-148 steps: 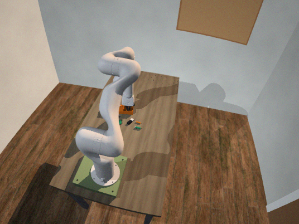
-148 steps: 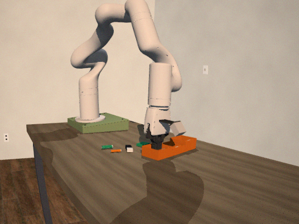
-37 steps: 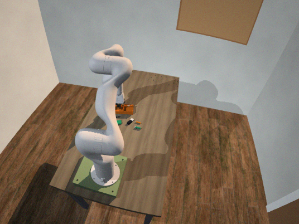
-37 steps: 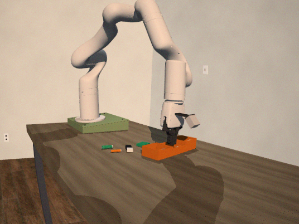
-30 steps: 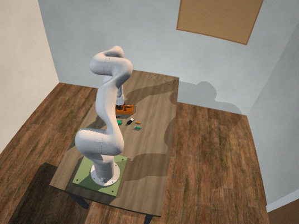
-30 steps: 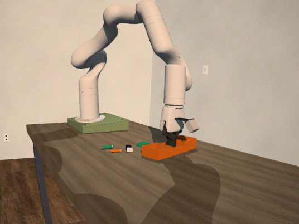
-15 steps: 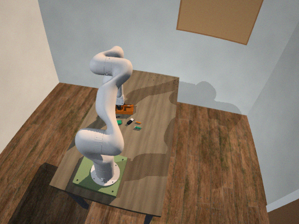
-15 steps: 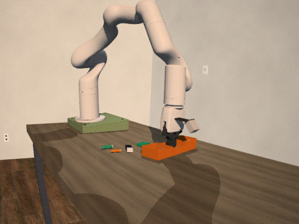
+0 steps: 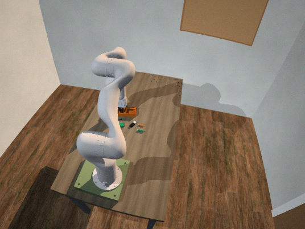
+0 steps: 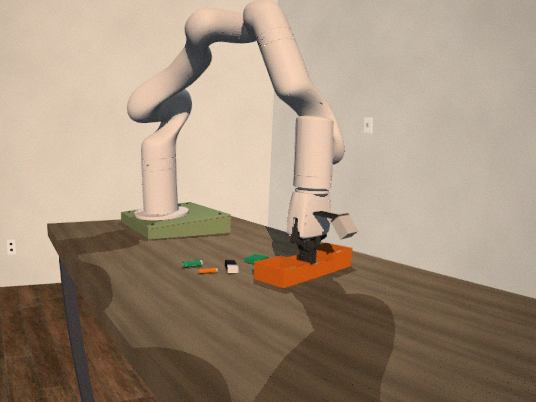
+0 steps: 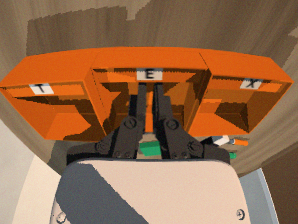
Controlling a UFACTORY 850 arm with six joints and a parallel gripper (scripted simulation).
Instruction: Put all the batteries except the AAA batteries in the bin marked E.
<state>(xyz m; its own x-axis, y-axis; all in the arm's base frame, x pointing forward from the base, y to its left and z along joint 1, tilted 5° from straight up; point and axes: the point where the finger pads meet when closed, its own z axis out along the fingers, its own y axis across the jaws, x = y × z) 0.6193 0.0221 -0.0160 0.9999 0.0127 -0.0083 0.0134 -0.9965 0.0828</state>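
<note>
My gripper is now 10 mm above the orange bin row. Round my hand: flat green block 150 mm behind, 20 mm to the right, 30 mm below; small black cylinder 80 mm behind, 10 mm to the right, 30 mm below; black-and-white block battery 120 mm behind, 120 mm to the right, 30 mm below.
</note>
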